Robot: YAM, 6 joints.
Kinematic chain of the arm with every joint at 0, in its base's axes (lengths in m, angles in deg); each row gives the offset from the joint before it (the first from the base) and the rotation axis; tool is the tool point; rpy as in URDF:
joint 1: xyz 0 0 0.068 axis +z
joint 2: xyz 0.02 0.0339 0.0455 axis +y
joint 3: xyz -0.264 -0.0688 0 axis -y
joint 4: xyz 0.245 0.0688 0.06 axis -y
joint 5: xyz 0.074 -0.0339 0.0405 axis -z
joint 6: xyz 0.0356 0 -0.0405 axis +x
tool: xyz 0 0 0 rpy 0 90 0
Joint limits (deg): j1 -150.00..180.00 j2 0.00..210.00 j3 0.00..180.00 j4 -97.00..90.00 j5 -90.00..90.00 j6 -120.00..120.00
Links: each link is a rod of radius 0.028 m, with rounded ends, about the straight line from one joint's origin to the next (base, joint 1, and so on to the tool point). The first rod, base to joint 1, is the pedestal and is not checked.
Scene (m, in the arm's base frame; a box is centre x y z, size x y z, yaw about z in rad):
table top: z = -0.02
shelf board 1: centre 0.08 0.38 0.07 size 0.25 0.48 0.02 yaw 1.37
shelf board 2: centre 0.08 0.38 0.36 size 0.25 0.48 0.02 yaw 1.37
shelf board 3: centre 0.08 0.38 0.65 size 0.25 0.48 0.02 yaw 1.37
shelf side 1: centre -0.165 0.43 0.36 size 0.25 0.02 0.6 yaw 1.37
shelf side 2: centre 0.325 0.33 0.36 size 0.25 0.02 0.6 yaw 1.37
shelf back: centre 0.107 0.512 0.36 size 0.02 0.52 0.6 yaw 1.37
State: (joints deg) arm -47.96 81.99 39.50 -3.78 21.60 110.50
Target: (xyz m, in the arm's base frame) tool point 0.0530 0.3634 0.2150
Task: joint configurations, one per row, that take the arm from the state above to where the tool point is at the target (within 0.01 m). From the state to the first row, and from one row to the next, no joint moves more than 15 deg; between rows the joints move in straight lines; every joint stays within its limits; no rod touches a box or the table.
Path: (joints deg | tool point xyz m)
1: -41.68 75.63 32.92 -9.49 21.88 97.43 | 0.1710 -0.1700 0.1626
2: -35.39 69.28 26.35 -15.20 22.16 84.35 | 0.1580 -0.1287 0.1466
3: -29.11 62.92 19.77 -20.91 22.44 71.28 | 0.1387 -0.0928 0.1286
4: -22.83 56.56 13.19 -26.61 22.72 58.21 | 0.1148 -0.0633 0.1088
5: -16.54 50.20 6.62 -32.32 23.00 45.13 | 0.0879 -0.0406 0.0873
6: -2.39 56.67 13.99 -27.22 20.94 54.47 | 0.1319 -0.0182 0.1114
7: 11.76 63.14 21.37 -22.12 18.89 63.81 | 0.1696 0.0235 0.1339
8: 25.92 69.60 28.74 -17.02 16.83 73.15 | 0.1934 0.0825 0.1545
9: 40.07 76.07 36.11 -11.92 14.77 82.49 | 0.1969 0.1538 0.1731
10: 54.23 82.53 43.49 -6.82 12.72 91.82 | 0.1756 0.2303 0.1895
11: 68.38 89.00 50.86 -1.72 10.66 101.16 | 0.1273 0.3032 0.2035
12: 82.53 95.47 58.23 3.38 8.60 110.50 | 0.0530 0.3634 0.2150

